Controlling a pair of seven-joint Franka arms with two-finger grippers.
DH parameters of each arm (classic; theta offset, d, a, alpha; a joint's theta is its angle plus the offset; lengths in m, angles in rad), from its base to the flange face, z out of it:
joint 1: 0 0.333 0 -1.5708
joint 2: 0 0 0 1.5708
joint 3: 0 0.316 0.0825 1.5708
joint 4: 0 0 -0.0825 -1.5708
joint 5: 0 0.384 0 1.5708
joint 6: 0 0 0.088 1.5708
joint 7: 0 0.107 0 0
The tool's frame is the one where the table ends.
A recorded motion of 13 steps. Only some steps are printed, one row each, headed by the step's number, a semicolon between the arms.
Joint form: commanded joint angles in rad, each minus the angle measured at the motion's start. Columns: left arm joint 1, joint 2, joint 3, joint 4, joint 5, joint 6, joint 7; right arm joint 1, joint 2, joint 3, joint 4, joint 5, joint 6, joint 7.
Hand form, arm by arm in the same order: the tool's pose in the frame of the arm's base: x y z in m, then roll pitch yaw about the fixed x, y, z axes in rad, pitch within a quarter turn. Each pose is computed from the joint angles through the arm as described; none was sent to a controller.
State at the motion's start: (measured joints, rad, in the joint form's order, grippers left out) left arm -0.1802 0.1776 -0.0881 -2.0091 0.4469 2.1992 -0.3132; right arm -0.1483 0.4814 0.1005 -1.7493 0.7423 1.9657 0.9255
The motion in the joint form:
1: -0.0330 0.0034 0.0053 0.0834 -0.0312 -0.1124 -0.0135; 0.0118 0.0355 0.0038 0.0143 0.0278 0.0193 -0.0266
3: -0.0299 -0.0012 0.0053 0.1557 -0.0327 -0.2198 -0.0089; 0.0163 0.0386 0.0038 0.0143 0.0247 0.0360 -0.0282
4: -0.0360 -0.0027 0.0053 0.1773 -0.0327 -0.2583 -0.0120; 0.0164 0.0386 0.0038 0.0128 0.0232 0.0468 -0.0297
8: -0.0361 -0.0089 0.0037 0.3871 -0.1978 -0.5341 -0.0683; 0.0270 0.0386 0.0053 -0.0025 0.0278 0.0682 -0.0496
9: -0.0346 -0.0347 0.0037 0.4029 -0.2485 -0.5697 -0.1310; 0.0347 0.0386 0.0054 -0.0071 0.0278 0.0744 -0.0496
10: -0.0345 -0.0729 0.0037 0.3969 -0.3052 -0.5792 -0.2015; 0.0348 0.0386 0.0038 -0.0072 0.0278 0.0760 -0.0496
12: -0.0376 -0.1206 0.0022 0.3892 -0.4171 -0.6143 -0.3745; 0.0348 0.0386 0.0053 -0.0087 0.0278 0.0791 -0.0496
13: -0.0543 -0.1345 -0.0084 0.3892 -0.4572 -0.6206 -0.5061; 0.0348 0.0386 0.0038 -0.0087 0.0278 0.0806 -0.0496
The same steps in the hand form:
1: 0.5786 -0.1536 0.3988 -2.8017 -0.0574 -0.1885; 0.6475 0.0167 0.2804 -3.0391 0.7463 -1.3203
3: 0.5846 -0.1475 0.4269 -2.7792 -0.0364 -0.1524; 0.6488 0.0180 0.2787 -3.0303 0.7346 -1.3164
4: 0.5842 -0.1491 0.4351 -2.7707 -0.0263 -0.1421; 0.6494 0.0170 0.2783 -3.0236 0.7271 -1.3158
8: 0.5827 -0.1519 0.5132 -2.8806 0.0336 0.0464; 0.6470 0.0235 0.2728 -3.0089 0.7198 -1.2938
9: 0.5744 -0.1532 0.5324 -2.9238 0.0299 0.1249; 0.6460 0.0281 0.2710 -3.0104 0.7173 -1.2903
10: 0.5633 -0.1562 0.5504 -2.9792 0.0198 0.2034; 0.6462 0.0271 0.2709 -3.0098 0.7156 -1.2921
12: 0.5440 -0.1659 0.5707 -3.0641 0.0551 0.3843; 0.6460 0.0277 0.2705 -3.0092 0.7147 -1.2921
13: 0.5340 -0.1835 0.5780 -3.0898 0.0680 0.4905; 0.6462 0.0267 0.2705 -3.0085 0.7131 -1.2938

